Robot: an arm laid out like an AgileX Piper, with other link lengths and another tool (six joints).
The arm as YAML. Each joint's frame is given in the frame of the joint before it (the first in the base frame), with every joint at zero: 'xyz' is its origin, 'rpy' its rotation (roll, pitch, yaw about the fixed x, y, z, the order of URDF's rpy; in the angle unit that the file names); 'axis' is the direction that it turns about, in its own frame. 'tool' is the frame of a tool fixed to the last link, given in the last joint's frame.
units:
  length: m
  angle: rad
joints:
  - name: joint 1
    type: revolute
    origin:
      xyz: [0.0, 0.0, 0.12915]
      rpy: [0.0, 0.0, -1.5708]
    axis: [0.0, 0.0, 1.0]
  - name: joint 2
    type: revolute
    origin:
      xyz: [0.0, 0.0, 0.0]
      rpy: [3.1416, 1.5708, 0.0]
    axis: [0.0, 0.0, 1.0]
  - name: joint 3
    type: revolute
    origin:
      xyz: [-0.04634, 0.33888, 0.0]
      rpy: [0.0, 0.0, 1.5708]
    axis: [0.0, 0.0, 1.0]
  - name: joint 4
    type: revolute
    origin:
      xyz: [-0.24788, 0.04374, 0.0]
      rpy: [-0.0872, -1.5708, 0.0]
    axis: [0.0, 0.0, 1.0]
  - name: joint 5
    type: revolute
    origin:
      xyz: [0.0, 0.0, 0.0]
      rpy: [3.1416, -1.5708, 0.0]
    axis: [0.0, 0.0, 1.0]
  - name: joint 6
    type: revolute
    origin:
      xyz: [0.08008, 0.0, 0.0]
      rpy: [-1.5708, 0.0, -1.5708]
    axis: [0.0, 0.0, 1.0]
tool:
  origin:
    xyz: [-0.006, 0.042, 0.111]
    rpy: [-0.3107, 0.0, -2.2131]
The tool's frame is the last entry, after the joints.
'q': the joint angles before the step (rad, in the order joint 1, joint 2, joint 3, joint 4, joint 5, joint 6). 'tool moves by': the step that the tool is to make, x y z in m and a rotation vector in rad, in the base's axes. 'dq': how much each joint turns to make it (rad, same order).
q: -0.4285 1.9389 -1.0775 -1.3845 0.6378 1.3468
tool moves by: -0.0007 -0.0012 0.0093 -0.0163 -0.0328 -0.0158
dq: -0.0002 -0.0157 -0.0036 -0.0157 0.0089 0.0320
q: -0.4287 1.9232 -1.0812 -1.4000 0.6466 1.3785
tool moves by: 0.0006 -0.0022 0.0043 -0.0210 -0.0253 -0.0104
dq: -0.0002 -0.0016 0.0000 -0.0410 0.0086 0.0525
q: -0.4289 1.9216 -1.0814 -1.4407 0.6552 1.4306
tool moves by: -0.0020 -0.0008 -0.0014 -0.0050 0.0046 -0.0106
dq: -0.0003 0.0048 0.0025 -0.0061 0.0112 0.0108
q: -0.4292 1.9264 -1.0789 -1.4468 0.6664 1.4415
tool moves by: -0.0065 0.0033 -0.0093 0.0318 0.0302 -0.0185
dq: -0.0001 0.0064 0.0080 0.0570 0.0059 -0.0413
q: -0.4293 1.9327 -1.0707 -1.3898 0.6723 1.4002
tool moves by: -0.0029 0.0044 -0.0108 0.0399 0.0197 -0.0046
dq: 0.0002 0.0081 0.0073 0.0514 -0.0121 -0.0358
